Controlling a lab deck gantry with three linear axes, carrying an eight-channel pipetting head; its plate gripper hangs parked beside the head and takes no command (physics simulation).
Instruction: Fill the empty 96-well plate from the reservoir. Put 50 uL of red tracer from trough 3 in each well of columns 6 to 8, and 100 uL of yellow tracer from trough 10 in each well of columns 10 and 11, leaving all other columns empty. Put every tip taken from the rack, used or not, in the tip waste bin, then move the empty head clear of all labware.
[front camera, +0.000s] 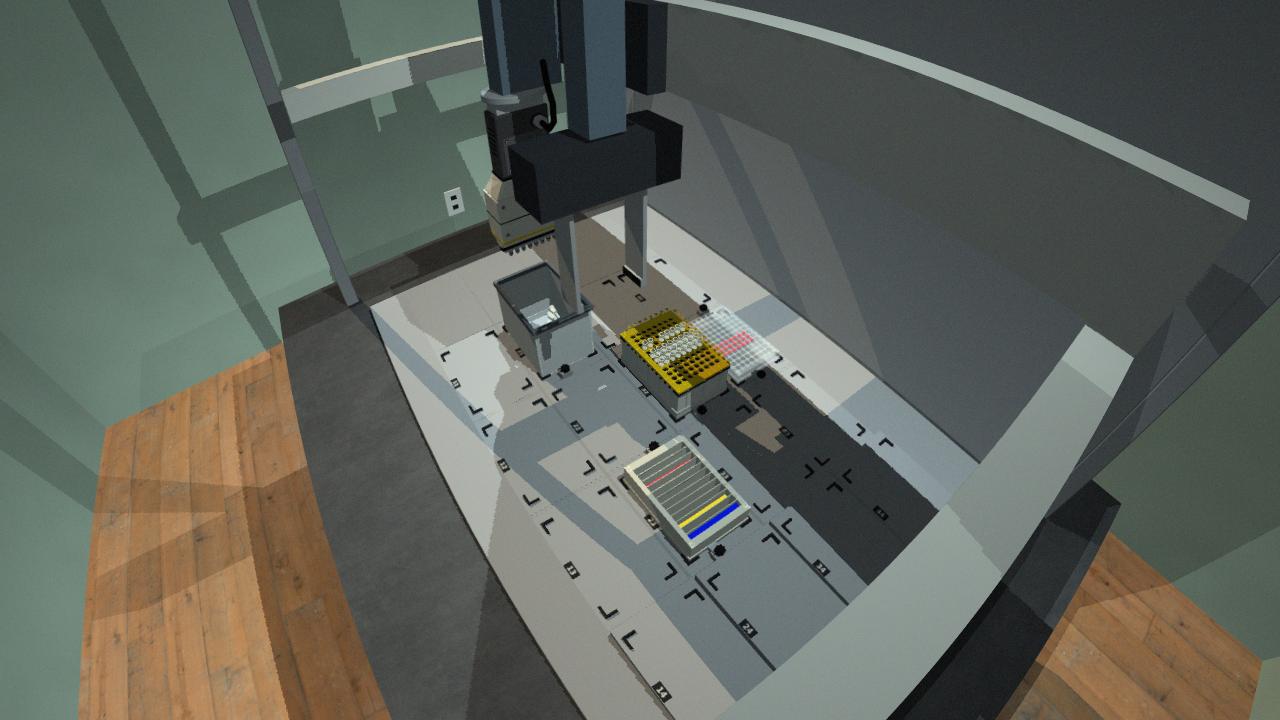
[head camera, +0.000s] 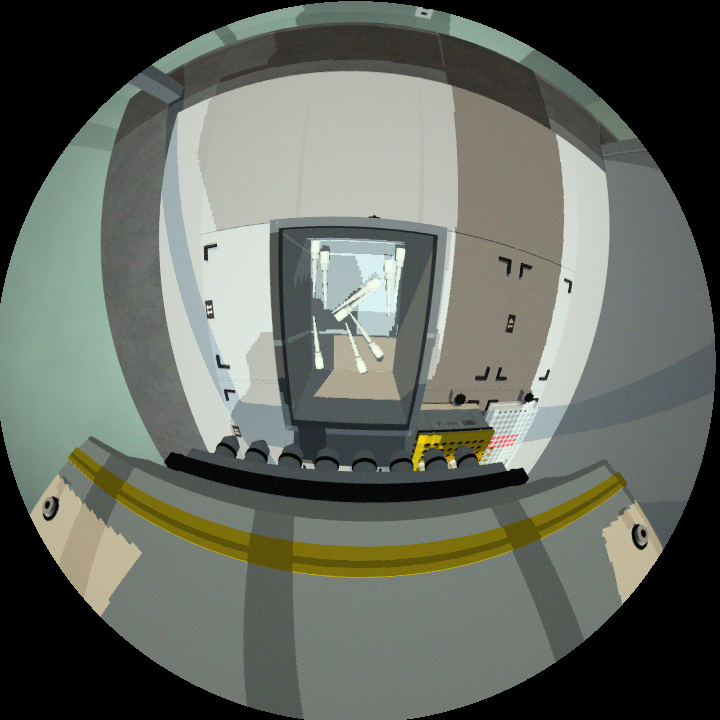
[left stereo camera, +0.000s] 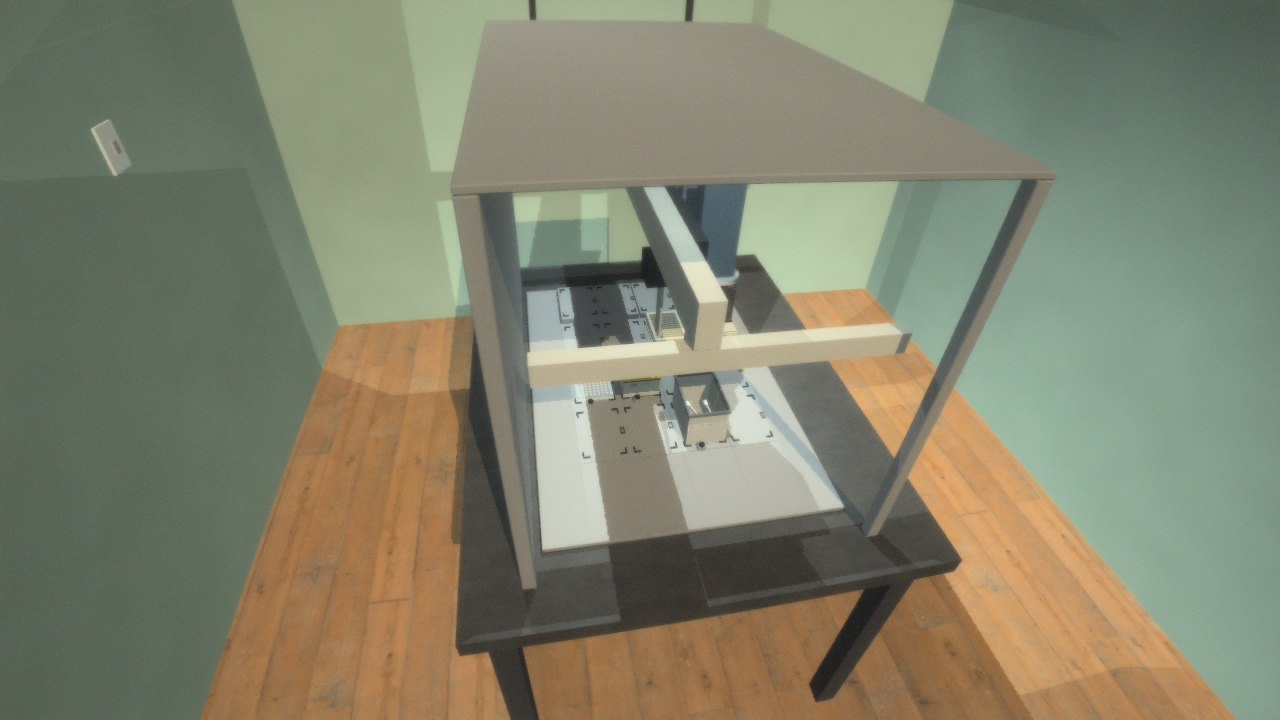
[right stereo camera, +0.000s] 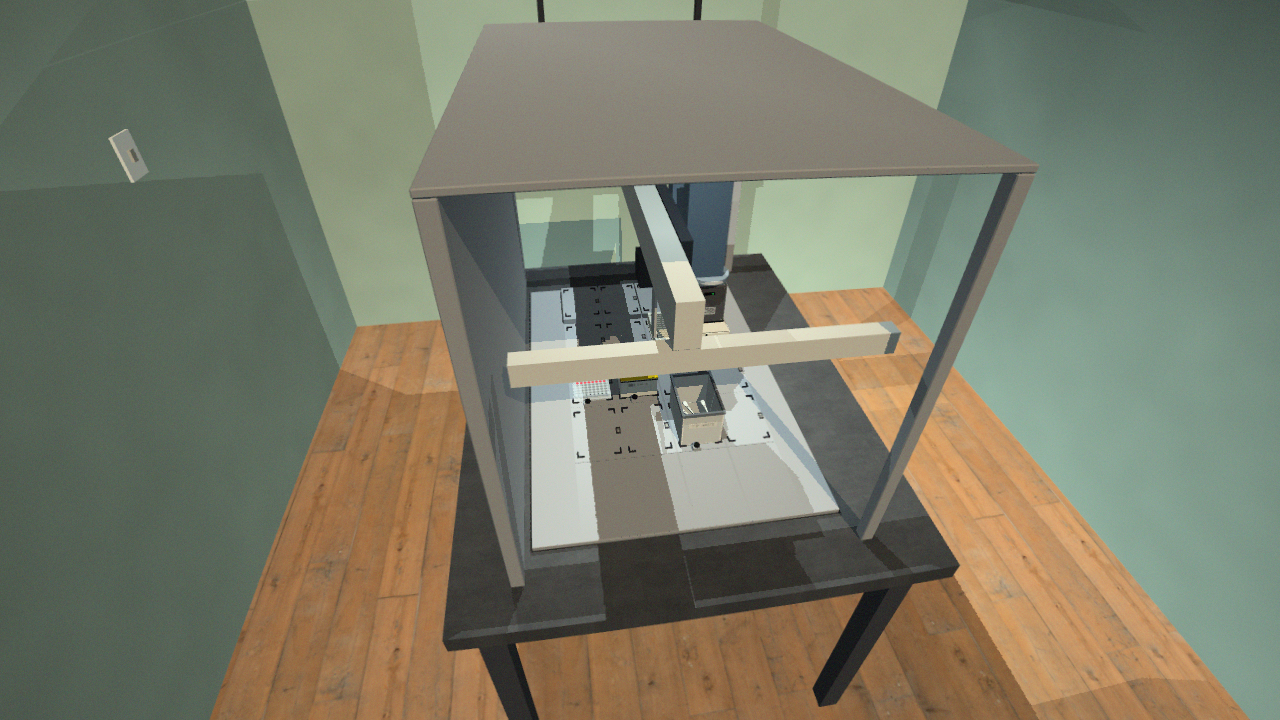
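The pipetting head (front camera: 520, 213) hangs over the far side of the grey tip waste bin (front camera: 565, 351) (head camera: 276, 308) (left stereo camera: 707, 427) (right stereo camera: 700, 428). Its nozzles (head camera: 363, 463) are bare. Several loose white tips (head camera: 361, 300) lie inside the bin. My plate gripper (front camera: 605, 298) hangs parked beside the head, its two paddles wide apart with nothing between them. The yellow-topped tip rack (front camera: 705, 394) (head camera: 451, 423) holds tips in some columns; others are empty. The clear 96-well plate (front camera: 759, 360) (head camera: 515, 419) shows three red columns and no yellow. The reservoir (front camera: 660, 508) shows red, yellow and blue troughs.
The rack stands between the bin and the plate. The reservoir stands nearer the front camera. Small black knobs (front camera: 718, 550) stand beside the labware. A pale gantry beam (left stereo camera: 617, 360) (right stereo camera: 599, 362) crosses above the deck, and enclosure posts (left stereo camera: 957, 358) stand at the corners.
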